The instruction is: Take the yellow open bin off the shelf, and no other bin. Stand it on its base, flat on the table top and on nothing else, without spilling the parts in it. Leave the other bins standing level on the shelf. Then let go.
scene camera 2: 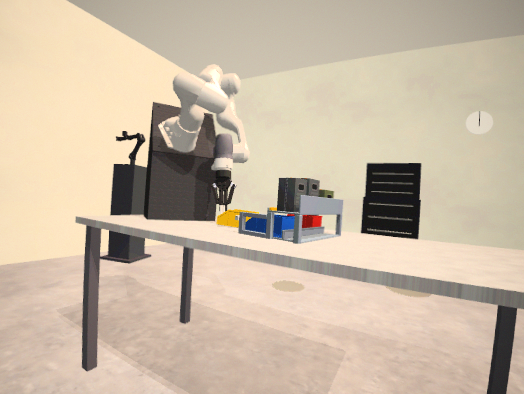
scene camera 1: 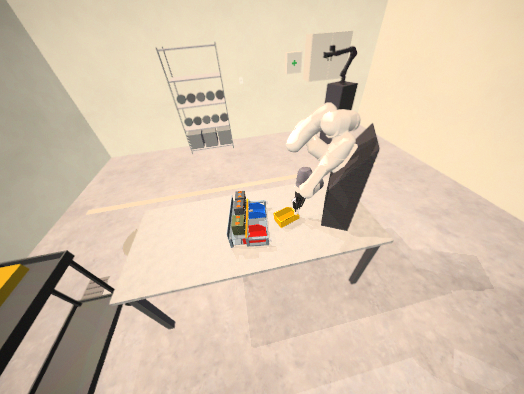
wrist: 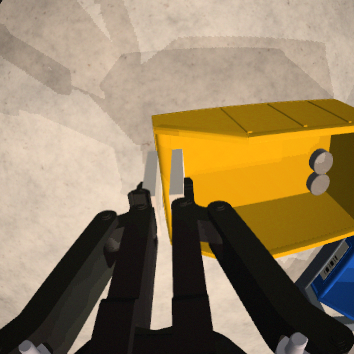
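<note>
The yellow open bin (scene camera 1: 286,218) (scene camera 2: 231,218) (wrist: 260,155) is off the shelf, beside it on the robot's side. Its opening faces up and two round grey parts (wrist: 321,161) show inside at its far end. My gripper (scene camera 1: 297,211) (scene camera 2: 222,208) (wrist: 166,165) points down and is shut on the bin's near end wall, one finger pad inside and one outside. The bin is very low over the table top (scene camera 1: 180,250) (scene camera 2: 410,250) or touching it; I cannot tell which. The shelf (scene camera 2: 322,205) holds a blue bin (scene camera 1: 257,210) (scene camera 2: 260,224) and a red bin (scene camera 1: 258,232) (scene camera 2: 312,221).
Dark grey boxes (scene camera 1: 239,205) (scene camera 2: 289,194) and an olive box (scene camera 1: 238,224) (scene camera 2: 327,193) stand on top of the shelf. The blue bin's corner (wrist: 345,290) is close to the yellow bin in the wrist view. A tall dark panel (scene camera 1: 350,185) (scene camera 2: 177,185) stands behind the gripper.
</note>
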